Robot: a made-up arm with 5 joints.
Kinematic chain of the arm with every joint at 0, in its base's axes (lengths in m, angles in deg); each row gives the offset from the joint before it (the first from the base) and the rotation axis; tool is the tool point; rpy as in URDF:
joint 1: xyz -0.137 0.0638 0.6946 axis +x
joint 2: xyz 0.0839 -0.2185 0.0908 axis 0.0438 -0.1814 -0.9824
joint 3: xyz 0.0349 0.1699 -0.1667 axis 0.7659 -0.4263 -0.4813
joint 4: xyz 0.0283 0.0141 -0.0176 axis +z
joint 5: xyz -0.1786 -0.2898 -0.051 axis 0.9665 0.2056 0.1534
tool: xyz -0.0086 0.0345 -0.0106 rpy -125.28 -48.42 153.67
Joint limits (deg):
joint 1: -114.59..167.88
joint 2: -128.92..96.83
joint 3: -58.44..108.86
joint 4: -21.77..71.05
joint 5: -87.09..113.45
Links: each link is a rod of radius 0.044 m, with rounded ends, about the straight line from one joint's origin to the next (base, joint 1, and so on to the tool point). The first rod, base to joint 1, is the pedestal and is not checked.
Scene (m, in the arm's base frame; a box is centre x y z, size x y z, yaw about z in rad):
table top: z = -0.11
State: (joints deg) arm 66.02 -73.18 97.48 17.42 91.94
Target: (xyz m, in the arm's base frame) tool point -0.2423 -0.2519 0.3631
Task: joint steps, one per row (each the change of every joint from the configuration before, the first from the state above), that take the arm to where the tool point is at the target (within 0.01 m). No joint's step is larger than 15 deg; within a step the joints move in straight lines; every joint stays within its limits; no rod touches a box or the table.
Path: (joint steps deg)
1: -13.19 1.23 -5.75 -0.68 -1.24
2: -13.18 1.22 -5.74 -0.68 -1.23
3: -13.19 1.23 -5.75 -0.68 -1.24
4: -13.18 1.22 -5.75 -0.68 -1.23
5: -13.19 1.23 -5.74 -0.68 -1.24

